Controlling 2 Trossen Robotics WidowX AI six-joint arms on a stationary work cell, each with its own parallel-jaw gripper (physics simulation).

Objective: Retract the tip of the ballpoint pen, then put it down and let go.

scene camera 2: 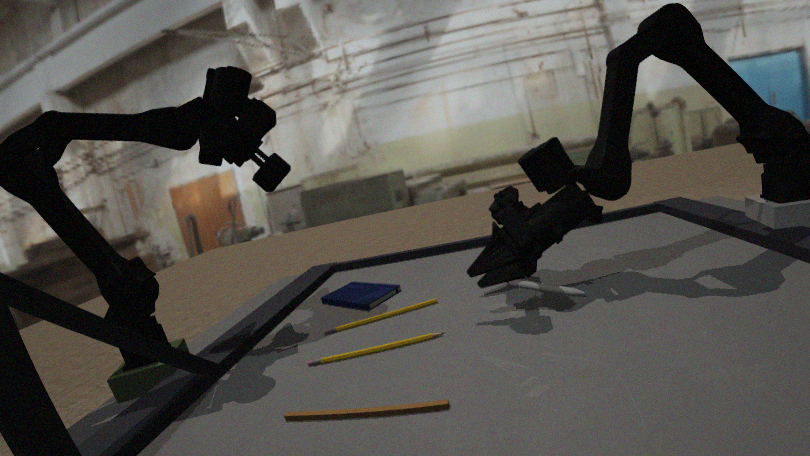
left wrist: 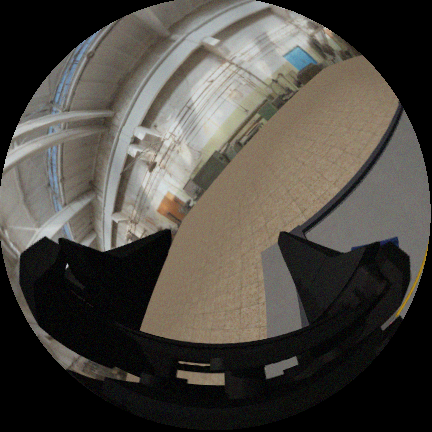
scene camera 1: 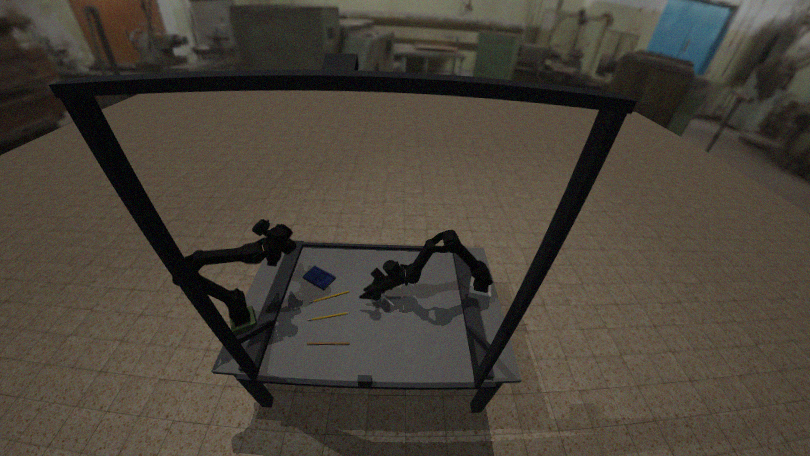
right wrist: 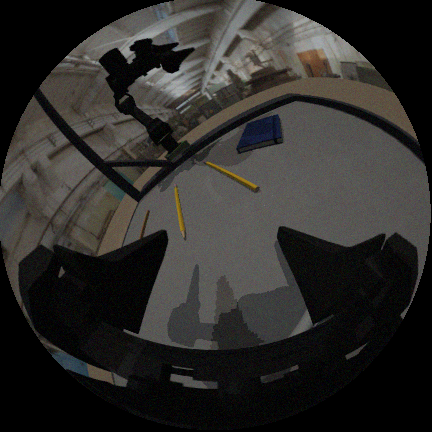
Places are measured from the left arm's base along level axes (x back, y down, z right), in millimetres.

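Pixels of known places: left gripper, fingertip midpoint: [scene camera 2: 257,154] [left wrist: 226,236] [right wrist: 185,45]; right gripper, fingertip midpoint: [scene camera 2: 474,280] [scene camera 1: 361,293] [right wrist: 223,234]; left arm's base at its link origin: [scene camera 1: 241,318] [right wrist: 173,148]; right arm's base at its link origin: [scene camera 2: 787,197] [scene camera 1: 480,286].
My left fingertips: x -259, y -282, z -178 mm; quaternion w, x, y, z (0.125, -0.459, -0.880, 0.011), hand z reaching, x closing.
Observation:
Ahead of a thing's pixels: the offset from my left fingertips to its middle. Level surfaces: height alone.
A white ballpoint pen @[dx -354, dy +316, dz +340 mm] [scene camera 1: 388,302] [scene camera 2: 548,287] lies on the grey table @[dy +322 mm] [scene camera 1: 408,359] [scene camera 2: 623,373], below and beside my right gripper. In the right wrist view a small pale part of the pen [right wrist: 303,324] shows by the right-hand finger. The far end of the pen is partly hidden by the gripper, and whether its tip is out cannot be made out. My right gripper [scene camera 1: 363,295] [scene camera 2: 475,279] [right wrist: 223,234] is open and empty, low over the table, its fingertips beyond the pen's left end. My left gripper [scene camera 1: 282,253] [scene camera 2: 243,154] [left wrist: 226,236] is open and empty, raised above the table's far left corner.
A dark blue notebook @[dx -121, dy +316, dz +81 mm] [scene camera 1: 319,277] [scene camera 2: 361,295] [right wrist: 260,134] lies at the back left. Two yellow pencils @[dx -124, dy +319, dz +217 mm] [scene camera 1: 330,296] @[dx -86, dy +319, dz +318 mm] [scene camera 2: 378,348] [right wrist: 180,212] and an orange-brown stick @[dx -36, dy +319, dz +440 mm] [scene camera 1: 328,343] [scene camera 2: 368,410] lie in front of it. Dark frame posts [scene camera 1: 549,243] rise at the table's sides.

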